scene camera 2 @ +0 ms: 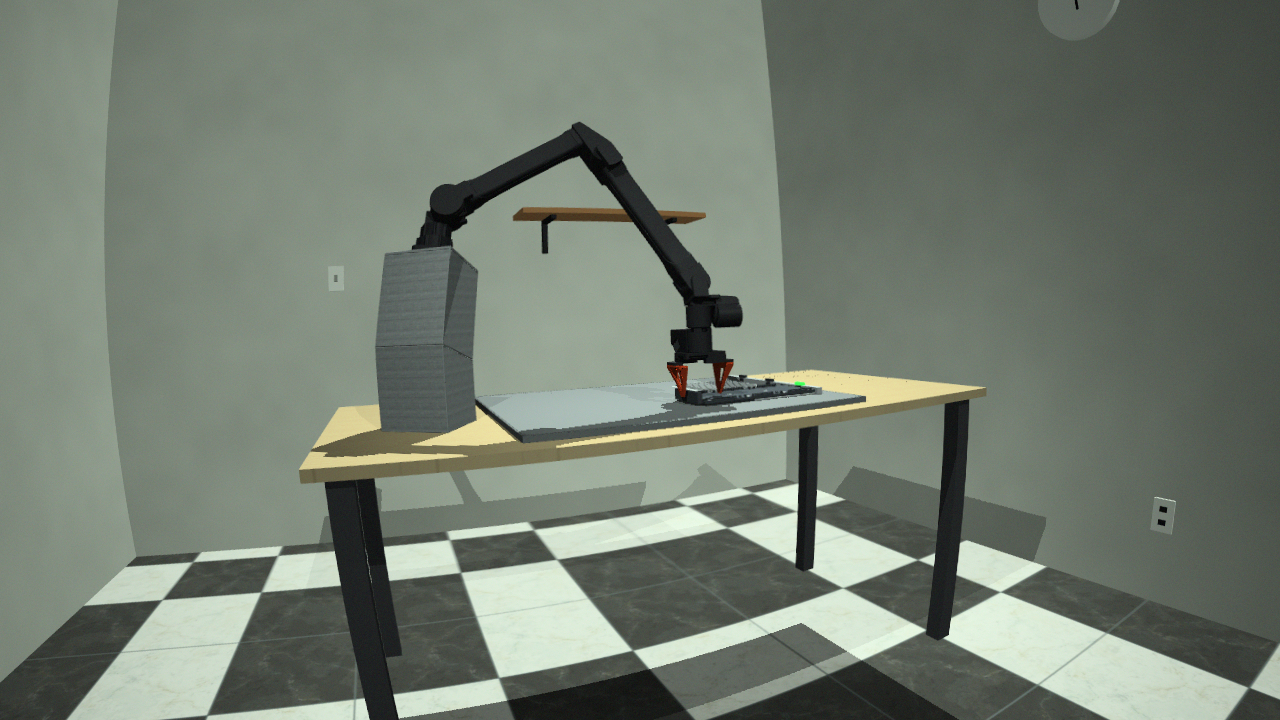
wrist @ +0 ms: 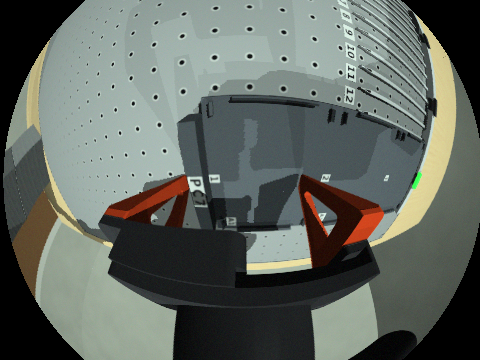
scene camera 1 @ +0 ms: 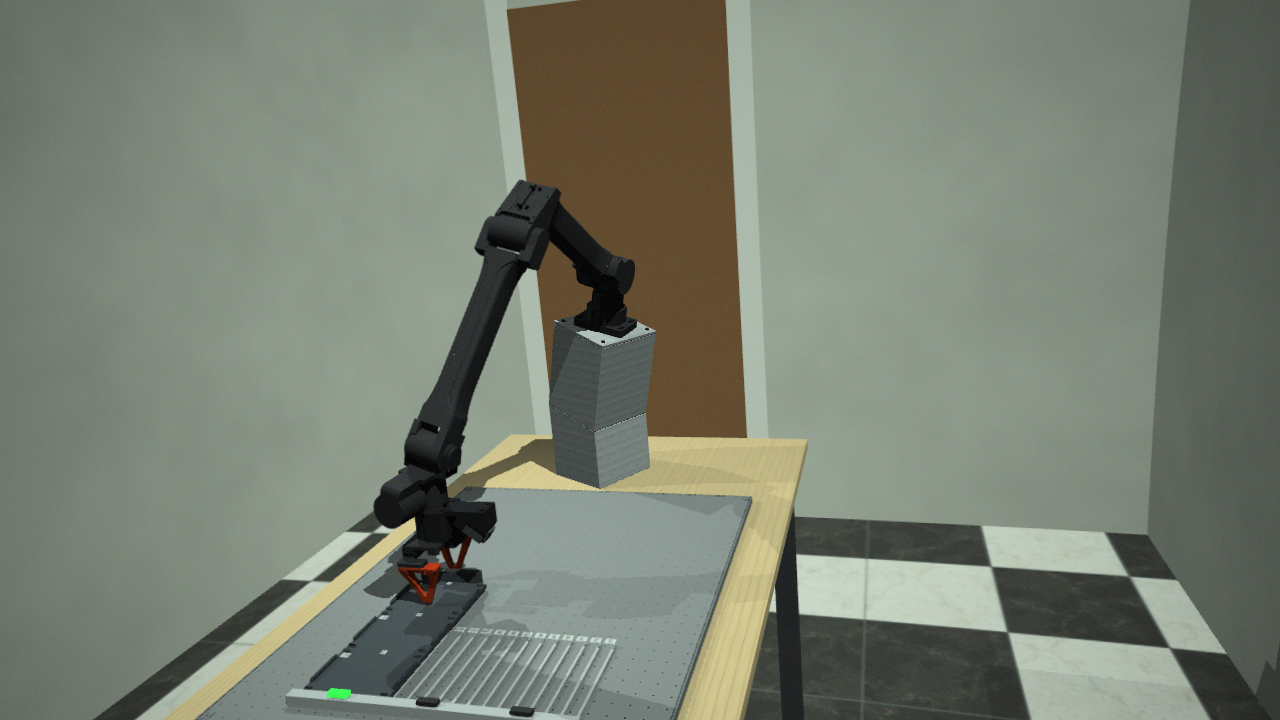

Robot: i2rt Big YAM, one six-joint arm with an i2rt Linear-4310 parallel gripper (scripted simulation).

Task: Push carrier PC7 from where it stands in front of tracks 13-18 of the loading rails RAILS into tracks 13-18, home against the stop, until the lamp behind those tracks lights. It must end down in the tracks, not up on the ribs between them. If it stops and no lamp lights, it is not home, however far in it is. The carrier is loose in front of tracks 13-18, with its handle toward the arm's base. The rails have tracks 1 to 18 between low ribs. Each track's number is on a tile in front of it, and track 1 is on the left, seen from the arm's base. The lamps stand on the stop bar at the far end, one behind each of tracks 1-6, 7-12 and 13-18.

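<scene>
Scene camera 1: my gripper [scene camera 1: 442,588]. Scene camera 2: a carrier PC7 [scene camera 2: 728,395], my gripper [scene camera 2: 701,395]. Wrist view: carrier PC7 [wrist: 244,155], my gripper [wrist: 243,181].
</scene>
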